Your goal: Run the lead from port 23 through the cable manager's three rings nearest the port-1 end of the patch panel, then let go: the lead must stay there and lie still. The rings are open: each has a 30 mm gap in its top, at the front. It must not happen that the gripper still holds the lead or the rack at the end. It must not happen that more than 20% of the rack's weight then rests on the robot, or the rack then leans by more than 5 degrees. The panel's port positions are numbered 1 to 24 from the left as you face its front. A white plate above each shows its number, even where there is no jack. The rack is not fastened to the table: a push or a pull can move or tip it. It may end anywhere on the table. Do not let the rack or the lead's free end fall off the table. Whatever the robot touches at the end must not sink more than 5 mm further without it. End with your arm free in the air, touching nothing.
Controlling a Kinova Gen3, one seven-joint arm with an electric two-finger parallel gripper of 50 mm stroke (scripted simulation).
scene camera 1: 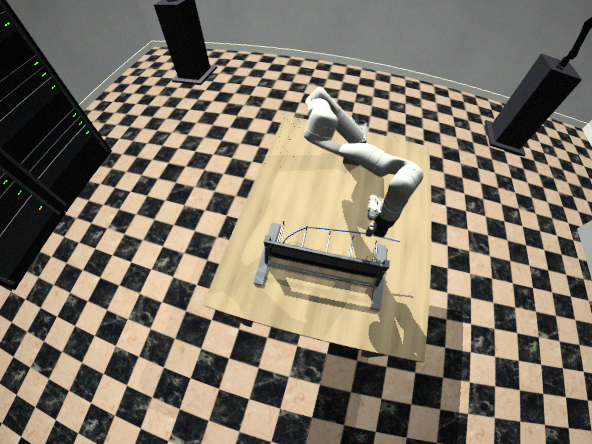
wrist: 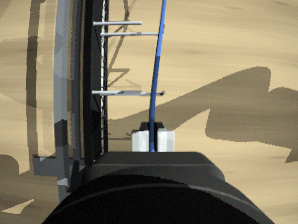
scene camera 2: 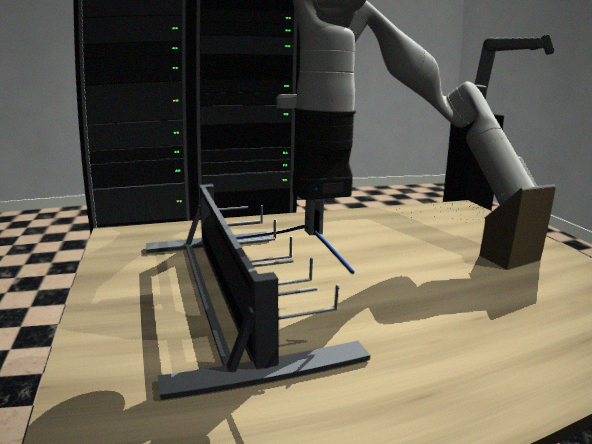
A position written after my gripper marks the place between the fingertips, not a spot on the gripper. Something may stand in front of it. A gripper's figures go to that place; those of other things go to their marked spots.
Labels:
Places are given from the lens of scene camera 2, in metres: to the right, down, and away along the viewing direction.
my gripper [scene camera 2: 313, 232]: 0.03, 0.01, 0.63
patch-panel rack [scene camera 2: 241, 286]: -0.09, 0.10, 0.69

